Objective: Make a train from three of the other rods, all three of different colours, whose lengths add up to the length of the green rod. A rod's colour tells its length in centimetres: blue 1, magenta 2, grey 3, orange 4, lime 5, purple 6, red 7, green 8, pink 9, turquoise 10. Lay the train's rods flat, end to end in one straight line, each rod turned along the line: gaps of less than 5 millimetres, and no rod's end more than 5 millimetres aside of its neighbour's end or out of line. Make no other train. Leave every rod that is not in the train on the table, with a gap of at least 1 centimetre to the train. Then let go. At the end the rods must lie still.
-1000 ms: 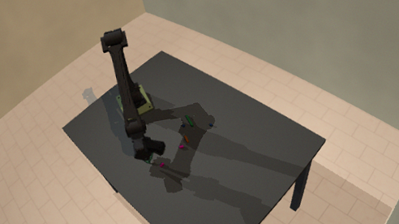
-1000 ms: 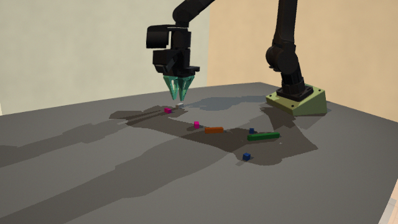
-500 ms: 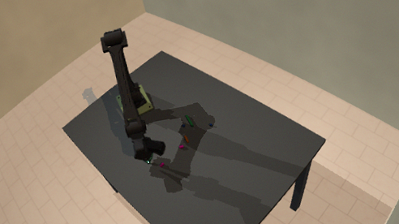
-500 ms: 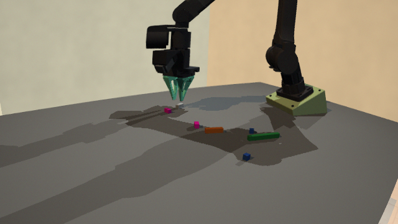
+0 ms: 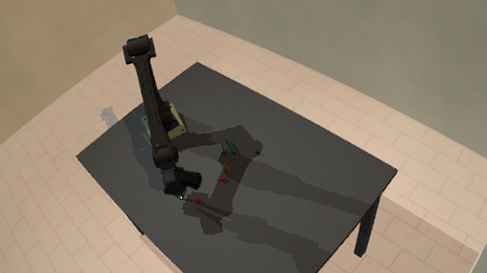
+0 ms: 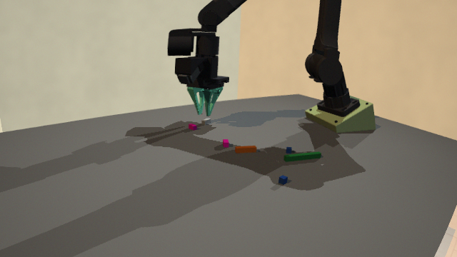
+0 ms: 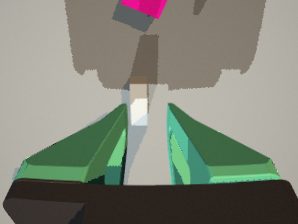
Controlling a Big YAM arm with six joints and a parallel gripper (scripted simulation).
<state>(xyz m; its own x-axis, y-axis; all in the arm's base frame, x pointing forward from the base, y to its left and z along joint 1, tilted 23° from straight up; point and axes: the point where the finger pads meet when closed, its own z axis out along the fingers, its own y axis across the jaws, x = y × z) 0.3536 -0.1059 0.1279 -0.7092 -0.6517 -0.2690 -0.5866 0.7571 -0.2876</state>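
Right now the grey rod is 2 cm below my hand and 1 cm behind it. The rest, counted from my hand: magenta rod: 17 cm to the left, 2 cm below, 2 cm ahead; then orange rod: 21 cm to the left, 2 cm below, 1 cm behind; then green rod: 29 cm to the left, 9 cm behind, 2 cm below.
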